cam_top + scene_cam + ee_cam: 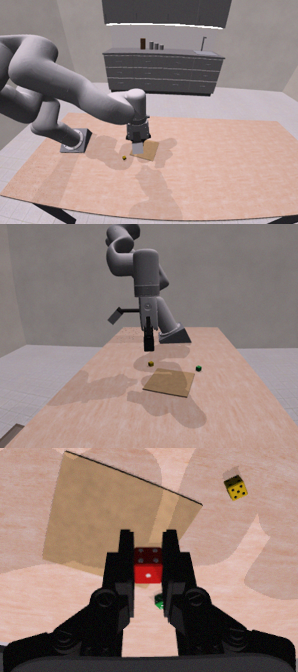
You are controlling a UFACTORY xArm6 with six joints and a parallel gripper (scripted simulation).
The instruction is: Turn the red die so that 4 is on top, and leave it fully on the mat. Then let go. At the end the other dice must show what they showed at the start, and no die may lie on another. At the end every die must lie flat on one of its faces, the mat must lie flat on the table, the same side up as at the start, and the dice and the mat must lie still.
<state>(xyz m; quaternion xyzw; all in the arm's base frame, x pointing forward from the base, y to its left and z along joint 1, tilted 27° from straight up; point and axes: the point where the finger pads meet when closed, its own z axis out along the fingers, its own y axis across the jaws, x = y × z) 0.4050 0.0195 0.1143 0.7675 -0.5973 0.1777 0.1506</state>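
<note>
The mat is 2 cm ahead of my hand, 7 cm to the left of it and 12 cm below it. The rest, counted from my hand: green die: 6 cm behind, 17 cm to the left, 12 cm below; then red die: 1 cm to the left, 1 cm below; then yellow die: 8 cm behind, 1 cm to the right, 12 cm below.
</note>
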